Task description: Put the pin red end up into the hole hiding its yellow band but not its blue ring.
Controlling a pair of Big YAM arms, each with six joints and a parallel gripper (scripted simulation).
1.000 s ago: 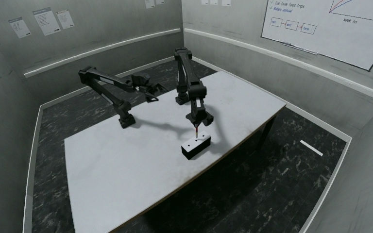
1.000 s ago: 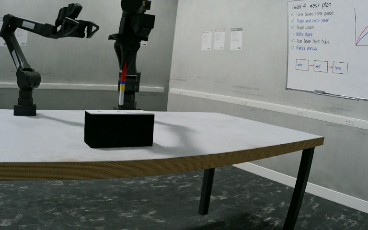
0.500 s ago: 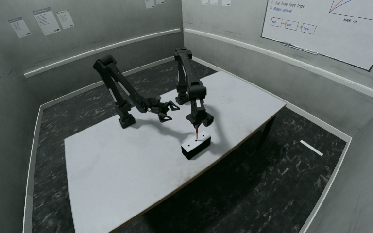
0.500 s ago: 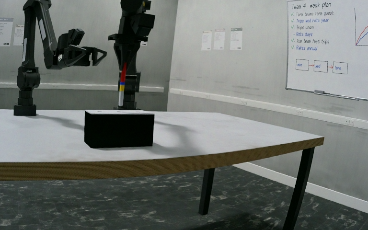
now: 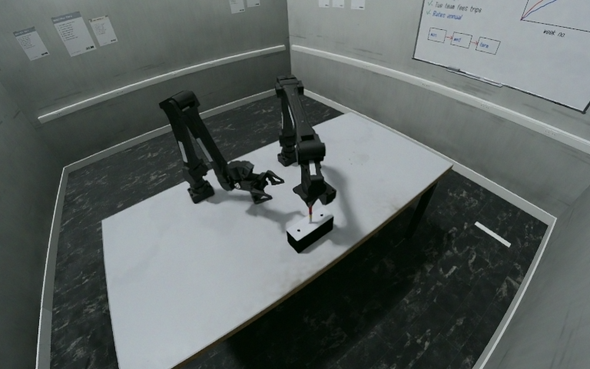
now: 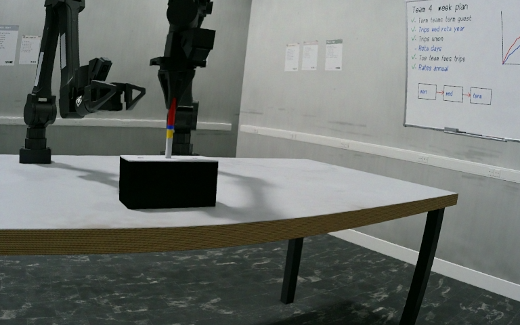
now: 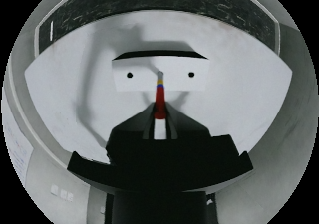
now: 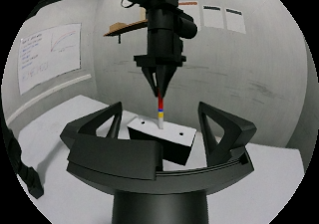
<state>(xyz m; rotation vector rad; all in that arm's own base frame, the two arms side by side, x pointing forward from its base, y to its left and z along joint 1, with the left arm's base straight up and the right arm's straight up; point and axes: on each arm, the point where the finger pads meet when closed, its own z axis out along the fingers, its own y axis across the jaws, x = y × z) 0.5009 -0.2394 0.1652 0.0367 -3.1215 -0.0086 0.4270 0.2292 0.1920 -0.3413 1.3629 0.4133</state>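
Observation:
Now: the block 140 mm below my left hand. Also, from my left hand: pin: 40 mm below.

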